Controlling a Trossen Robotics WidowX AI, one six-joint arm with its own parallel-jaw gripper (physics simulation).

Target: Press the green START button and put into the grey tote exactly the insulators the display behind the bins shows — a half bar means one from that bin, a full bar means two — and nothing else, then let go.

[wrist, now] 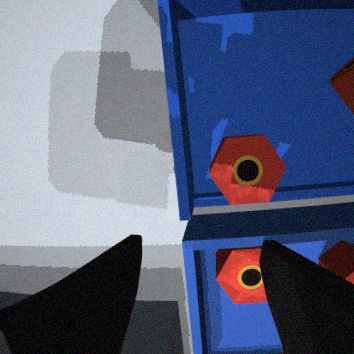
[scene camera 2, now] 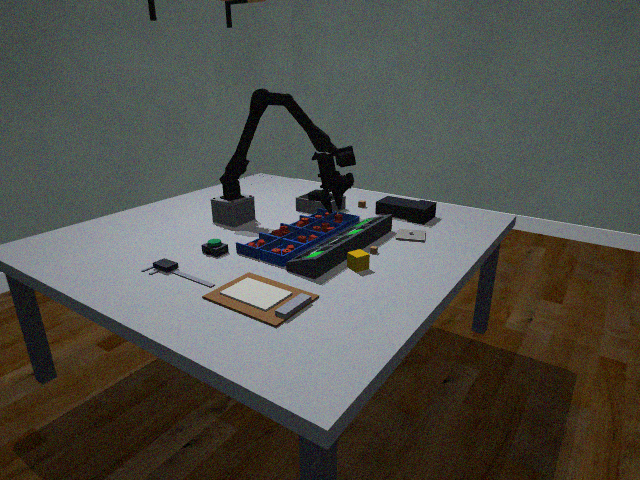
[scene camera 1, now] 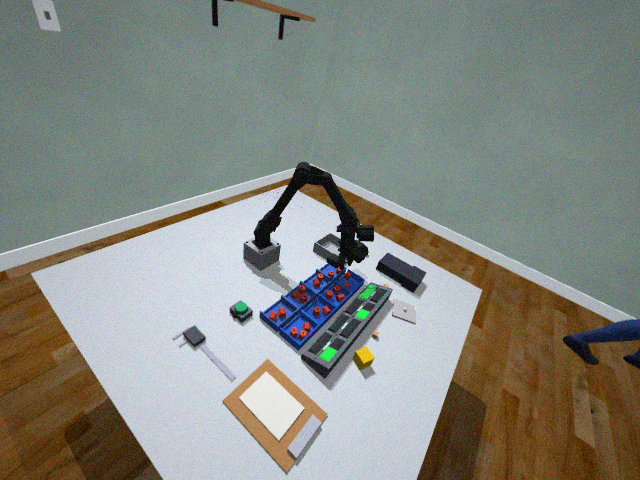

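Observation:
My gripper (scene camera 1: 337, 263) (scene camera 2: 334, 208) (wrist: 201, 248) is partly open and empty, above the far end of the blue bins (scene camera 1: 289, 339) (scene camera 2: 263, 255) (wrist: 176, 112). In the wrist view its right finger overlaps one red insulator (wrist: 232, 277); another red insulator (wrist: 235, 150) stands across the divider. The grey tote (scene camera 1: 323, 251) (scene camera 2: 306, 205) is beside the bins' far end, partly hidden by the arm. The green START button (scene camera 1: 240, 308) (scene camera 2: 214, 242) stands off the near end. The display (scene camera 1: 348, 328) (scene camera 2: 338, 253) shows a longer green bar at its far end and shorter ones mid-length and near.
A black box (scene camera 1: 400, 271) (scene camera 2: 405, 208) and a pale plate (scene camera 1: 404, 312) (scene camera 2: 410, 235) lie beyond the display. A yellow cube (scene camera 1: 363, 357) (scene camera 2: 358, 260) is beside it. A clipboard (scene camera 1: 237, 400) and a caliper (scene camera 1: 194, 335) (scene camera 2: 165, 265) lie at the near side.

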